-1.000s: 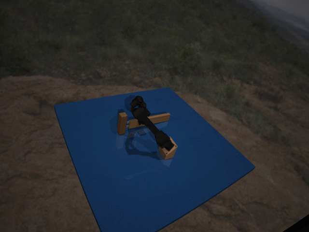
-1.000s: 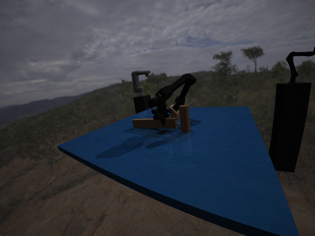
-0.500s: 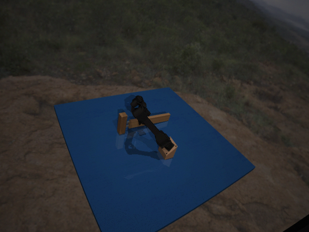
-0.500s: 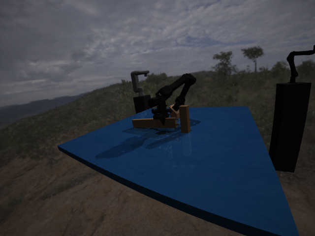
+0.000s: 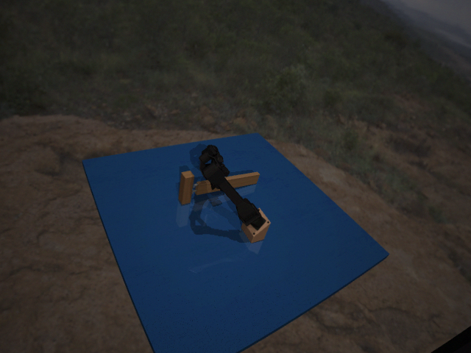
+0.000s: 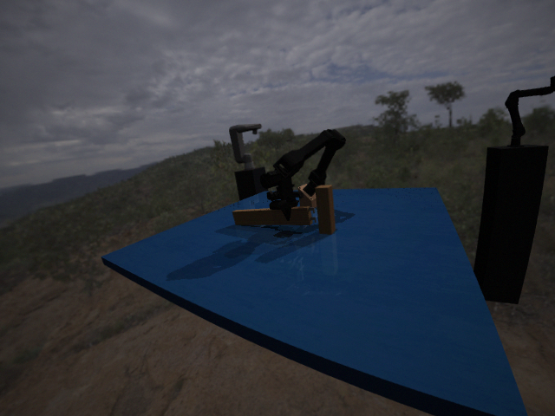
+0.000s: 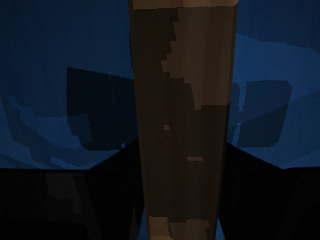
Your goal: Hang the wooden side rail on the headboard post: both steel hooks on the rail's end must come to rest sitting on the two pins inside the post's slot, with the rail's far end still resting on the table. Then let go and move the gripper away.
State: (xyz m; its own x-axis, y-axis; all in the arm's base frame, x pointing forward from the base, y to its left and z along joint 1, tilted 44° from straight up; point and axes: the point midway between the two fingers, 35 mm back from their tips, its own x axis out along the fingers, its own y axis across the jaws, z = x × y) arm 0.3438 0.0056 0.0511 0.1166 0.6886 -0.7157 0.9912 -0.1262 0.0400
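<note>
Right now the headboard post is 1 cm ahead of my gripper tip, 16 cm to the left of it and 4 cm above it.
</note>
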